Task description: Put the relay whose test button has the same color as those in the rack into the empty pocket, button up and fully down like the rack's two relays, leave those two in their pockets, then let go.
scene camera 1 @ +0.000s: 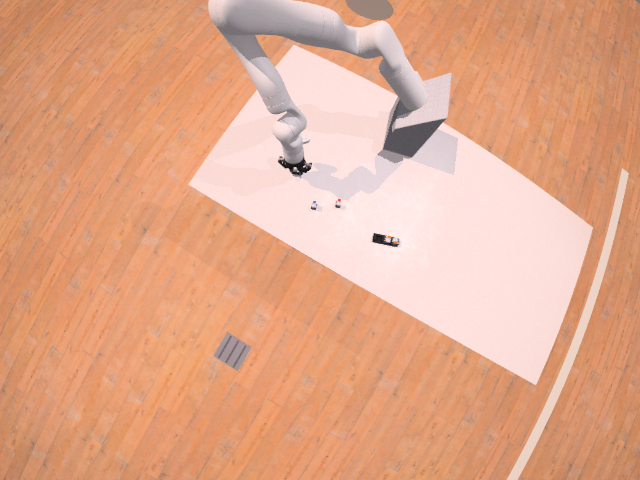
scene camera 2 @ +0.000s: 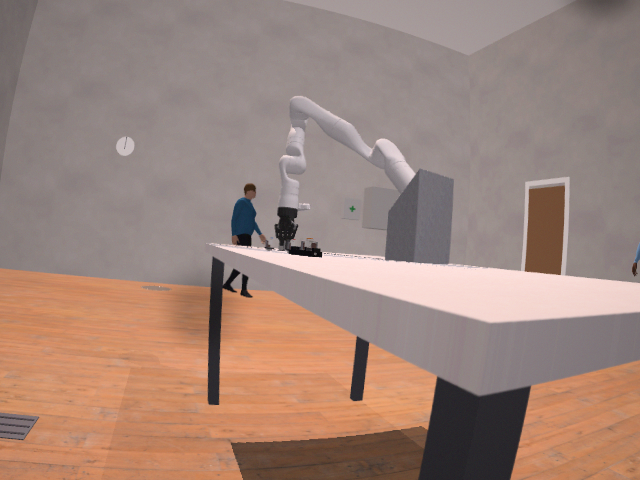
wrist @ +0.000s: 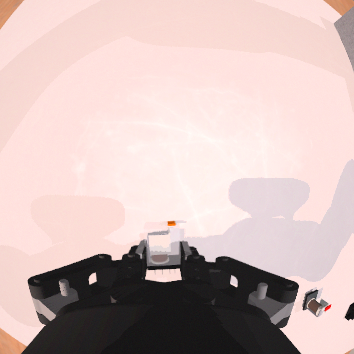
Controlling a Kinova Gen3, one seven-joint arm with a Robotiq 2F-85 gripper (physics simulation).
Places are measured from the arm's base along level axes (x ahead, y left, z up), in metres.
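Where they show: gripper, fingertip midpoint: (scene camera 1: 296, 172) (scene camera 2: 283, 250) (wrist: 163, 250); arm's base, link origin: (scene camera 1: 416, 100) (scene camera 2: 420, 200).
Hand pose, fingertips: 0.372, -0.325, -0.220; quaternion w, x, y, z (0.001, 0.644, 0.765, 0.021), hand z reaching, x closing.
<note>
Things, the pixels of their centre, and the offset from my fingertips, as dx, dy, dz. Level surfaces: height alone.
- orange-button relay, body centre: (wrist: 162, 247) -0.007, -0.002, +0.010
- black rack, body centre: (scene camera 2: 305, 251) (scene camera 1: 385, 239) +0.116, +0.440, +0.011
- blue-button relay, body centre: (scene camera 2: 269, 243) (scene camera 1: 314, 205) +0.104, +0.123, +0.021
- red-button relay, body centre: (wrist: 315, 304) (scene camera 2: 291, 245) (scene camera 1: 338, 203) +0.059, +0.208, +0.021
- white table, surface height: dz -0.001
My gripper (scene camera 1: 297, 174) (scene camera 2: 283, 248) (wrist: 163, 250) is shut on the orange-button relay (wrist: 162, 244), low at the table. In the wrist view this relay has a clear case, its orange button points to the top of the view and its pins point to the bottom, so it seems to lie on its side. Whether it touches the table is unclear. The black rack (scene camera 1: 378, 238) (scene camera 2: 295, 251) holds two relays with orange buttons; its pocket at the left end in scene camera 1 is empty. The rack stands well away from my gripper.
A blue-button relay (scene camera 1: 314, 205) and a red-button relay (scene camera 1: 338, 203) (wrist: 316, 305) stand on the white table (scene camera 1: 465, 248) (scene camera 2: 413, 289), between gripper and rack. The grey pedestal (scene camera 1: 416, 136) (scene camera 2: 434, 222) carries the arm. A person (scene camera 2: 244, 217) is behind the table.
</note>
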